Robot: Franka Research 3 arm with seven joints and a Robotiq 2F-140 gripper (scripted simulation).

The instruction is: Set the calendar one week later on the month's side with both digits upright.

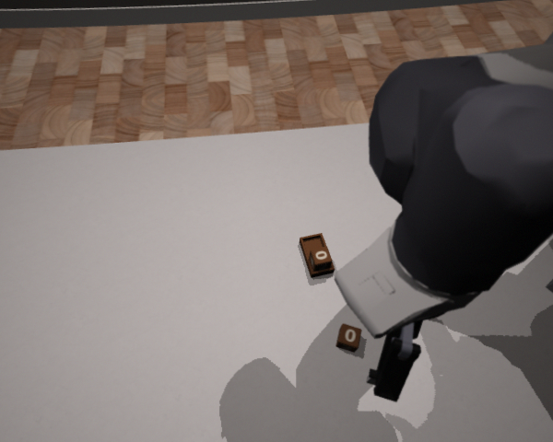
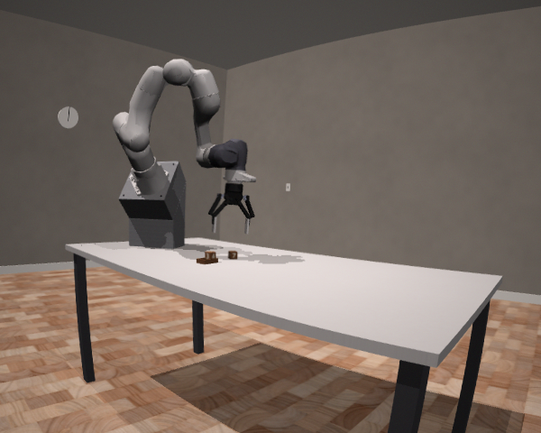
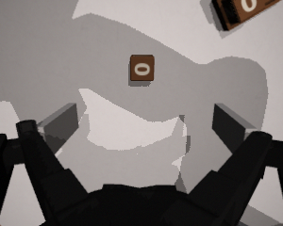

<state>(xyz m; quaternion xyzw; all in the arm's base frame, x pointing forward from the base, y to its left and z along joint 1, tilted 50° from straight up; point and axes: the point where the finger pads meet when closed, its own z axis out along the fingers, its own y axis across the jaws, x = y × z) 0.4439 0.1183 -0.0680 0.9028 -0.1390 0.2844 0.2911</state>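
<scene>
Now: hand 3 cm short of the cube, 1 cm to the left of it and 10 cm above it.
</scene>
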